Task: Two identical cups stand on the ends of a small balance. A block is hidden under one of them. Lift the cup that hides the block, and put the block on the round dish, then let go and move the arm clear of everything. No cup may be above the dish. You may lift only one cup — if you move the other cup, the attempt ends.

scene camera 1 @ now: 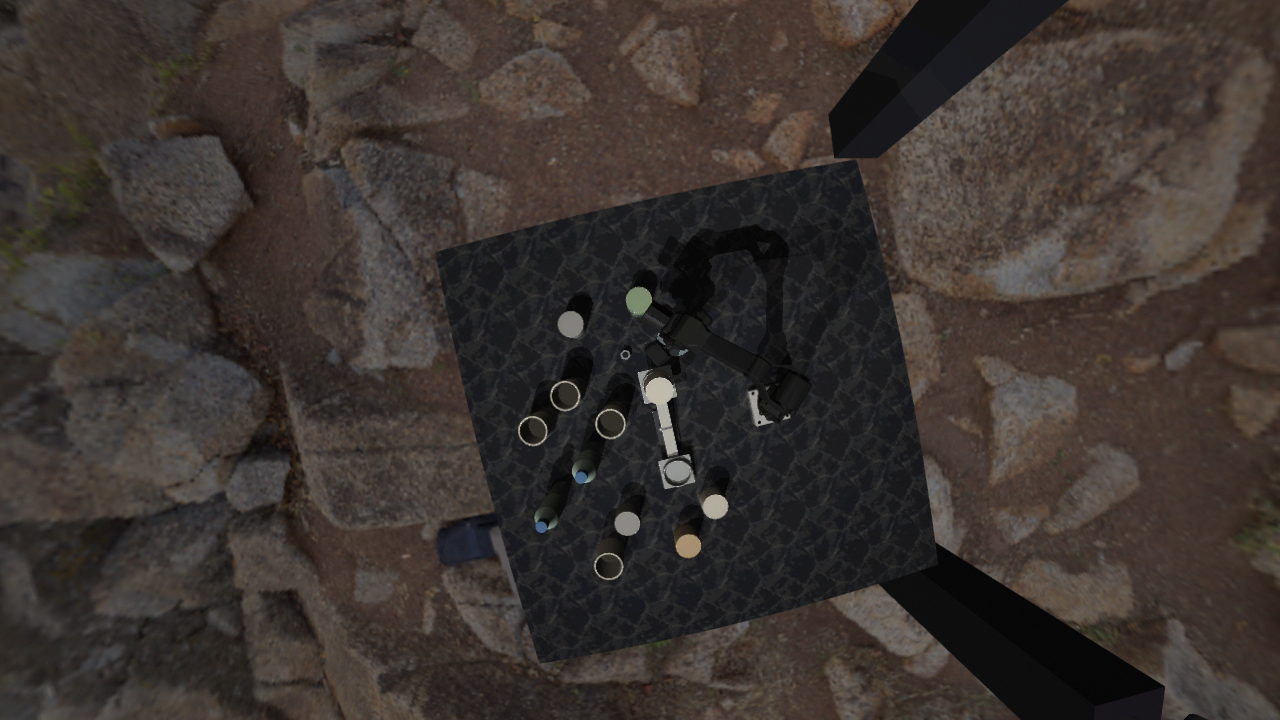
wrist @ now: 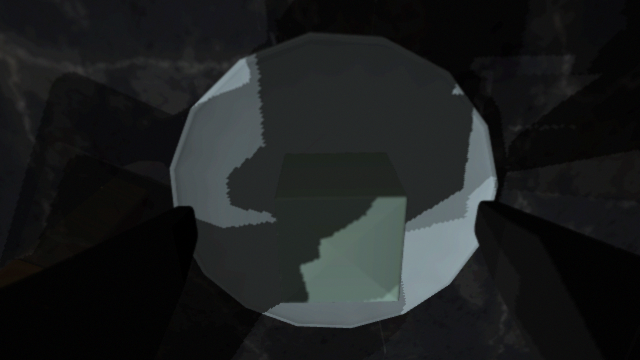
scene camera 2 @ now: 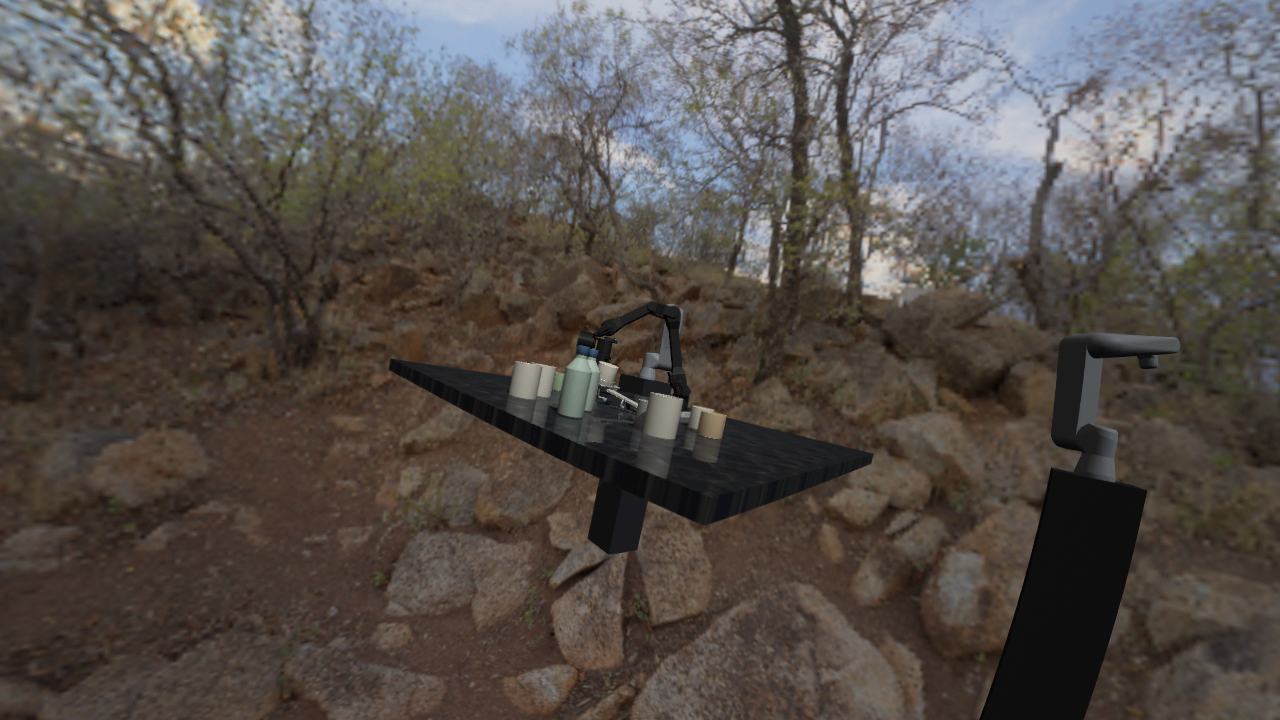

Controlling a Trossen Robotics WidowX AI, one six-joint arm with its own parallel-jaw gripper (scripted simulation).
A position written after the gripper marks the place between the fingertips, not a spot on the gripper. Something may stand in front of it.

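Observation:
Gripper (wrist: 336, 218) open, holding nothing. Cream cup (scene camera 1: 659, 390), out of frame in the wrist view. Balance beam (scene camera 1: 676, 471) in view too.

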